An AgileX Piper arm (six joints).
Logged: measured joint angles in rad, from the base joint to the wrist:
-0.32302, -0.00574, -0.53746, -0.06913, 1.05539, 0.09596
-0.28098, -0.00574, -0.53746, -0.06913, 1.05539, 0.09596
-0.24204, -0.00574, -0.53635, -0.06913, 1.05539, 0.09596
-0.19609, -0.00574, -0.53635, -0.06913, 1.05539, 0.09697
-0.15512, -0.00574, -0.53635, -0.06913, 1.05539, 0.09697
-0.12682, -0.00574, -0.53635, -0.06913, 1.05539, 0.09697
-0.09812, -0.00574, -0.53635, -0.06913, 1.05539, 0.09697
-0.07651, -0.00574, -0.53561, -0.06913, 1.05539, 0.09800
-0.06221, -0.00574, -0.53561, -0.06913, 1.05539, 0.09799
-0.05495, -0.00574, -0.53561, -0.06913, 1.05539, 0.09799
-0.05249, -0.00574, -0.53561, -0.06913, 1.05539, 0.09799
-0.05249, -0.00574, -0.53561, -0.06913, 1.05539, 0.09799
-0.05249, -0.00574, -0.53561, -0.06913, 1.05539, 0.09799
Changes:
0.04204, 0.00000, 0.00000, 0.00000, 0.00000, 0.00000
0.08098, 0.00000, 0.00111, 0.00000, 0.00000, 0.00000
0.12693, 0.00000, 0.00111, 0.00000, 0.00000, 0.00101
0.16790, 0.00000, 0.00111, 0.00000, 0.00000, 0.00101
0.19620, 0.00000, 0.00111, 0.00000, 0.00000, 0.00101
0.22490, 0.00000, 0.00111, 0.00000, 0.00000, 0.00101
0.24651, 0.00000, 0.00185, 0.00000, 0.00000, 0.00204
0.26081, 0.00000, 0.00185, 0.00000, 0.00000, 0.00203
0.26807, 0.00000, 0.00185, 0.00000, 0.00000, 0.00203
0.27053, 0.00000, 0.00185, 0.00000, 0.00000, 0.00203
0.27053, 0.00000, 0.00185, 0.00000, 0.00000, 0.00203
0.27053, 0.00000, 0.00185, 0.00000, 0.00000, 0.00203

